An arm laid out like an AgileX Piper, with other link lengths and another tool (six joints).
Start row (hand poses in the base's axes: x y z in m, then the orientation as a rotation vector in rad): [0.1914, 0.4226, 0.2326, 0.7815, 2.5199, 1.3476]
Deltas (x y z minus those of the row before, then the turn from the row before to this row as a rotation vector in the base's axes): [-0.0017, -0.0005, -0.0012, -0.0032, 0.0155, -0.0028]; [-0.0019, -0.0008, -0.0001, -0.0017, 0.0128, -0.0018]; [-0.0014, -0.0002, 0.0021, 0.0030, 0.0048, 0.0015]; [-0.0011, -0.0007, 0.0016, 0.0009, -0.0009, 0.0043]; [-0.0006, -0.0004, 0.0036, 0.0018, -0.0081, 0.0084]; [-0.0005, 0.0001, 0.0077, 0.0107, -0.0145, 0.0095]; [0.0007, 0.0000, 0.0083, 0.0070, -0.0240, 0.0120]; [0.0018, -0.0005, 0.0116, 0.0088, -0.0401, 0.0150]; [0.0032, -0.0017, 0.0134, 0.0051, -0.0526, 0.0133]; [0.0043, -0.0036, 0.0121, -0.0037, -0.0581, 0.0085]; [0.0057, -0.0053, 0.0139, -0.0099, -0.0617, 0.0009]
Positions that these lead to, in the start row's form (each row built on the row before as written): [0.1897, 0.4221, 0.2314, 0.7976, 2.5311, 1.3414]; [0.1878, 0.4213, 0.2313, 0.8105, 2.5403, 1.3377]; [0.1864, 0.4211, 0.2334, 0.8135, 2.5437, 1.3419]; [0.1853, 0.4204, 0.2350, 0.8079, 2.5458, 1.3445]; [0.1847, 0.4200, 0.2386, 0.7913, 2.5450, 1.3499]; [0.1842, 0.4201, 0.2463, 0.7694, 2.5358, 1.3682]; [0.1849, 0.4201, 0.2546, 0.7357, 2.5228, 1.3823]; [0.1867, 0.4196, 0.2662, 0.6850, 2.4983, 1.3995]; [0.1899, 0.4179, 0.2796, 0.6254, 2.4643, 1.4102]; [0.1942, 0.4143, 0.2917, 0.5657, 2.4270, 1.4063]; [0.1999, 0.4090, 0.3056, 0.5113, 2.3850, 1.3905]
